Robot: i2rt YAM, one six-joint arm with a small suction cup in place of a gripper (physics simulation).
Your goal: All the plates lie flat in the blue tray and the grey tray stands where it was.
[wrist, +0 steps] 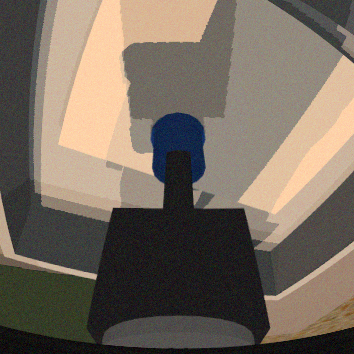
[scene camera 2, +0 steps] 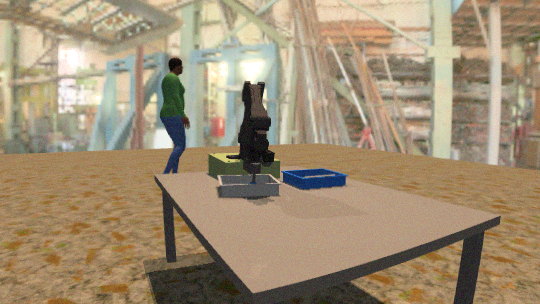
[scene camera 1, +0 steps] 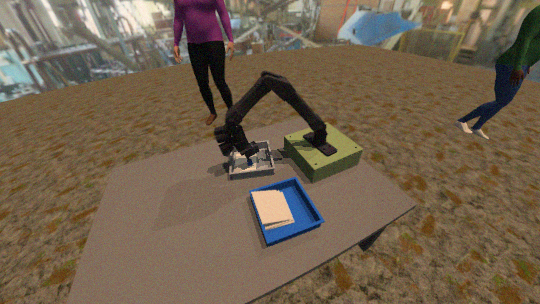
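Pixels of known places: hand, its tool point: (wrist: 177,130) (scene camera 1: 250,164); arm's base, origin of its link: (scene camera 1: 319,143).
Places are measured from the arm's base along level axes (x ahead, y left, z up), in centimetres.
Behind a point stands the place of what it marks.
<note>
The grey tray (scene camera 1: 251,174) {x 37.5, y -5.8, z -8.0 cm} (scene camera 2: 247,191) {x 42.1, y -21.3, z -8.1 cm} stands on the table beside the arm's base. A beige plate (scene camera 1: 240,167) {x 40.1, y -14.7, z -9.1 cm} (wrist: 91,105) {x 36.7, y -10.0, z -8.9 cm} lies flat inside it, partly in the arm's shadow. My suction cup (scene camera 1: 249,161) {x 34.2, y -14.4, z -9.8 cm} (scene camera 2: 253,181) {x 34.2, y -14.4, z -9.8 cm} (wrist: 178,140) is lowered into the grey tray and sits on the top of this plate, near its middle, gripping it. The blue tray (scene camera 1: 304,205) {x 25.1, y 21.3, z -9.8 cm} (scene camera 2: 313,180) {x 43.6, y 11.2, z -6.5 cm} stands nearer the front and holds a flat stack of beige plates (scene camera 1: 272,207) {x 38.4, y 17.1, z -6.4 cm}, which shows as a thin strip in scene camera 2 (scene camera 2: 315,176) {x 44.0, y 12.0, z -4.7 cm}.
The green base block (scene camera 1: 334,160) {x 2.4, y 13.6, z -0.3 cm} (scene camera 2: 222,166) {x 6.8, y -16.4, z -2.9 cm} stands right behind the grey tray. The grey tray's walls (wrist: 60,239) {x 26.1, y -5.3, z -7.3 cm} ring the cup closely. A person in purple (scene camera 1: 203,49) and a person in green (scene camera 2: 172,113) are on the floor beyond the table (scene camera 1: 150,234) {x 86.6, y 2.0, z -10.1 cm}.
</note>
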